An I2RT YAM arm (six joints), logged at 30 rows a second.
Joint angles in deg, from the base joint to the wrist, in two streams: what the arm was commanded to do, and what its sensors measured. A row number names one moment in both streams.
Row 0, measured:
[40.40 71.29 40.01 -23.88 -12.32 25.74]
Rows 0 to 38, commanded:
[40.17 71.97 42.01 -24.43 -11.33 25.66]
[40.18 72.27 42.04 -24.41 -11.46 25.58]
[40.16 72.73 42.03 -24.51 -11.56 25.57]
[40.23 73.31 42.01 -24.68 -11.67 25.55]
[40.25 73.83 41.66 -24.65 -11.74 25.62]
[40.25 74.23 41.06 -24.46 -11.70 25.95]
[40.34 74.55 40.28 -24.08 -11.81 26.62]
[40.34 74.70 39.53 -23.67 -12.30 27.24]
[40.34 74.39 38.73 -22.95 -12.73 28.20]
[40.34 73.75 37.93 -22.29 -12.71 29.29]
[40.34 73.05 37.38 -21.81 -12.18 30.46]
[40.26 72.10 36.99 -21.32 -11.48 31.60]
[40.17 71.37 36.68 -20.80 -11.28 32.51]
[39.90 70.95 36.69 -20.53 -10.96 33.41]
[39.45 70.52 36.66 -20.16 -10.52 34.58]
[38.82 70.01 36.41 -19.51 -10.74 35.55]
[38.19 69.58 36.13 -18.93 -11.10 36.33]
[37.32 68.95 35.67 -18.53 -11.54 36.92]
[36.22 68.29 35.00 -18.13 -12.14 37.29]
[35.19 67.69 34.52 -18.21 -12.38 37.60]
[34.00 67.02 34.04 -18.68 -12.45 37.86]
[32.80 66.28 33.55 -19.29 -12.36 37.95]
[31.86 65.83 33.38 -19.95 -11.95 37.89]
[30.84 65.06 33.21 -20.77 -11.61 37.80]
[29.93 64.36 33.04 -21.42 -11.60 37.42]
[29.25 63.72 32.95 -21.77 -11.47 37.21]
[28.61 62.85 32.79 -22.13 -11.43 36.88]
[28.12 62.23 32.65 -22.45 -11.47 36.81]
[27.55 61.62 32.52 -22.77 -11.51 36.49]
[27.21 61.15 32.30 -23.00 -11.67 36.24]
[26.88 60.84 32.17 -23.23 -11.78 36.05]
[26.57 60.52 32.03 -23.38 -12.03 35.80]
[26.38 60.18 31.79 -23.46 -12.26 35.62]
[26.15 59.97 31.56 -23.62 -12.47 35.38]
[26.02 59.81 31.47 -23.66 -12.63 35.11]
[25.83 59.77 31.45 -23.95 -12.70 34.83]
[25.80 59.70 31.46 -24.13 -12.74 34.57]
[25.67 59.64 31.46 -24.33 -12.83 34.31]
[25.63 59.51 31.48 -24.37 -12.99 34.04]
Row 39, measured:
[26.11 60.31 31.86 -23.22 -12.53 35.57]
